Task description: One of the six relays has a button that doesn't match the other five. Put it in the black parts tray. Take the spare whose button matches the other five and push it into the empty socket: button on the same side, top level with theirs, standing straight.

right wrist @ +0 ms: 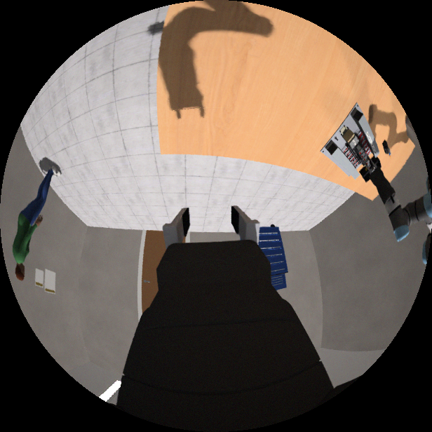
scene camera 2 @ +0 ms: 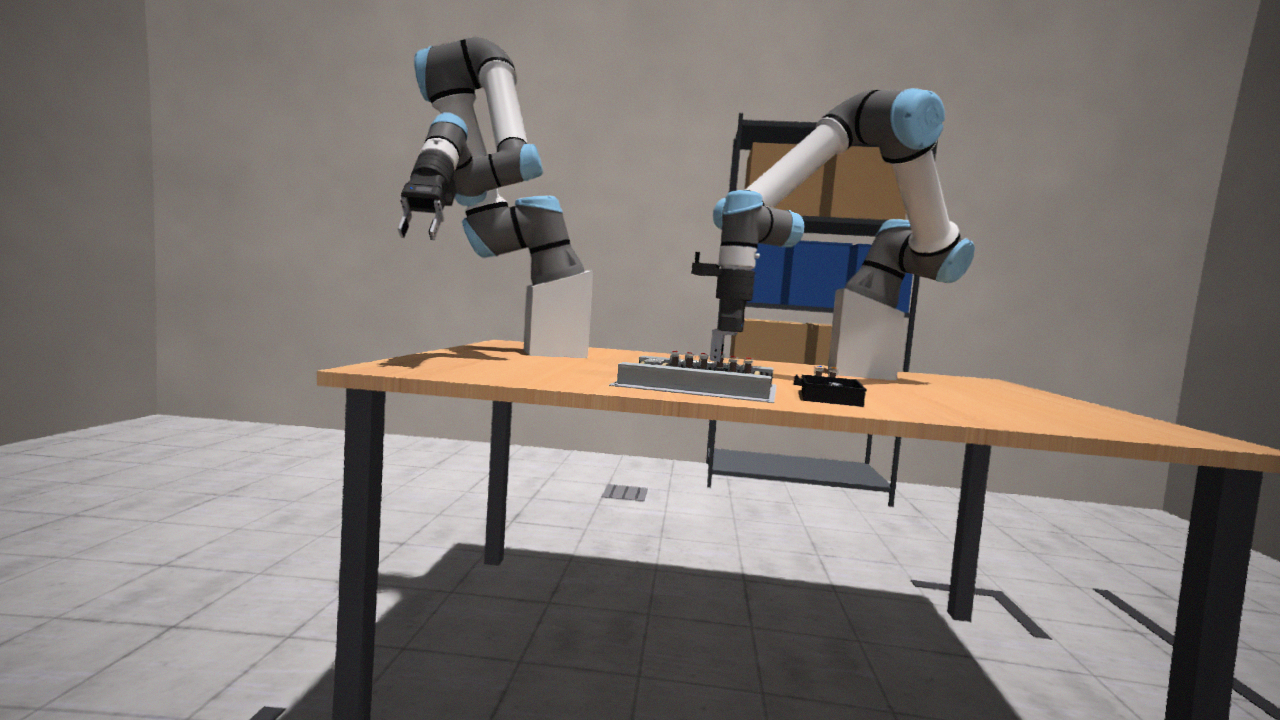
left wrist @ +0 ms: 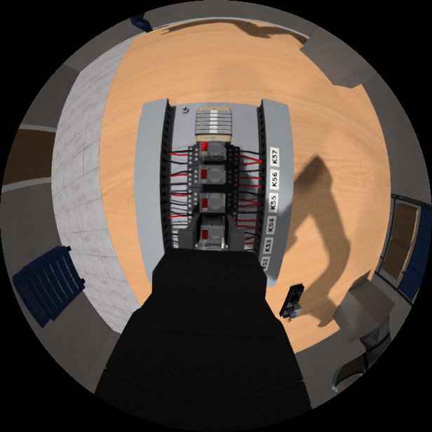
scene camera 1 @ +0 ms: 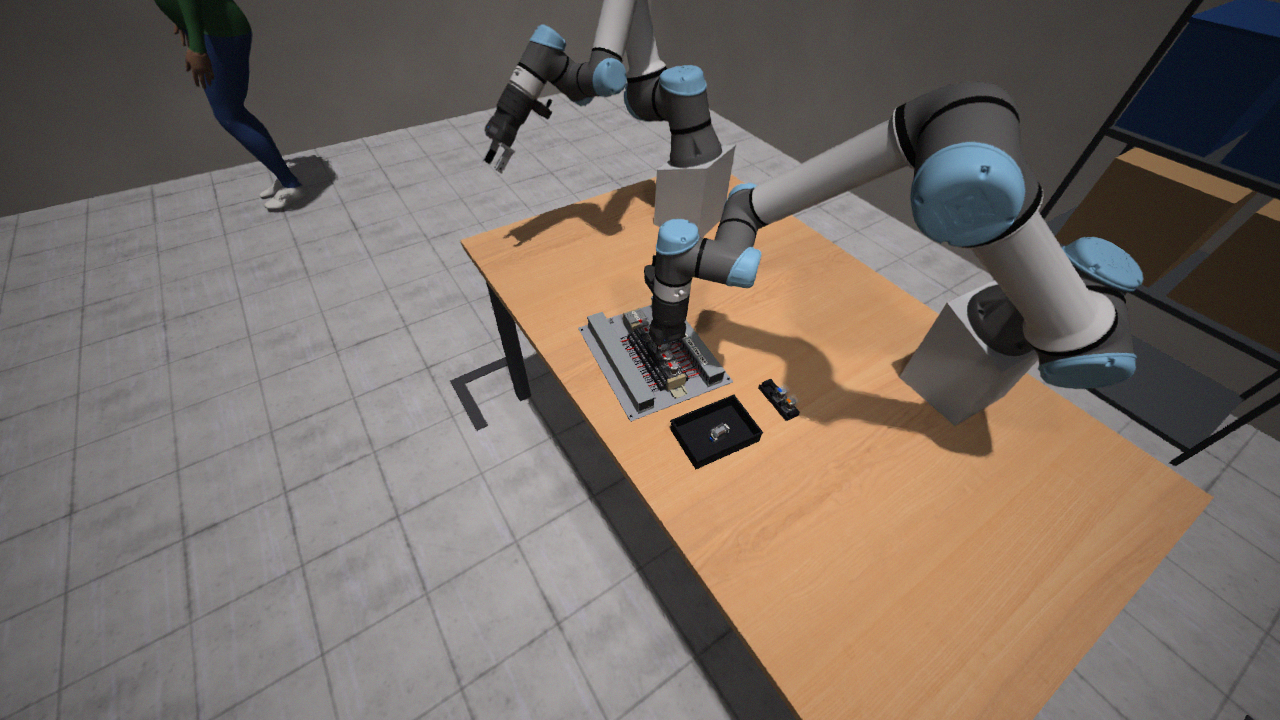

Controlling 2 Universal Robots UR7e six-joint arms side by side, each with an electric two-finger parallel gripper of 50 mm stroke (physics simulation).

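Frame: origin at the left arm's base, x left, y back, z up, level; centimetres.
Where they show: left gripper, fingertip midpoint: (scene camera 2: 716, 360) (scene camera 1: 660, 347); right gripper, fingertip midpoint: (scene camera 2: 416, 234) (scene camera 1: 492, 166); left arm's base, origin of the base link: (scene camera 1: 1000, 322); right arm's base, origin of the base link: (scene camera 2: 558, 278) (scene camera 1: 696, 157).
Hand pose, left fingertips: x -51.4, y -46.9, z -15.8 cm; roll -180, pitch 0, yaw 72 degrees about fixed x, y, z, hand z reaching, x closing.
Note:
Things, the pixels of their top centre, and the offset from my left fingertips. "pt": a spot on its surface instead.
- clear relay with a blue part, middle of its top: (scene camera 1: 720, 429) dx +23.9, dy -5.2, dz -2.6 cm
- black parts tray, middle of its top: (scene camera 2: 832, 381) (scene camera 1: 716, 426) dx +23.0, dy -5.5, dz -2.1 cm
- black spare holder, surface spot: (scene camera 1: 768, 390) pt dx +23.2, dy +13.1, dz -5.4 cm
My left gripper (scene camera 1: 666, 347) (scene camera 2: 717, 349) (left wrist: 212, 222) is shut on a clear relay with a red button (left wrist: 204, 234), down in the relay row, fourth from the terminal-block end. The button is on the left in the left wrist view. Three relays (left wrist: 215, 150) (left wrist: 215, 175) (left wrist: 215, 202) beyond it have red buttons on the same side. The remaining row is hidden there by the gripper body. A clear relay with a blue part (scene camera 1: 719, 431) lies in the black parts tray (scene camera 1: 739, 420) (scene camera 2: 834, 394). My right gripper (scene camera 1: 498, 159) (scene camera 2: 418, 229) (right wrist: 210, 215) is open and empty, high up.
A black spare holder (scene camera 1: 768, 390) (left wrist: 297, 291) with blue and orange details on its spares stands beside the tray. Grey wire ducts (scene camera 1: 617, 362) (left wrist: 152, 195) flank the relay row. A tan terminal block (left wrist: 213, 122) stands at its end. A shelf rack is behind the table.

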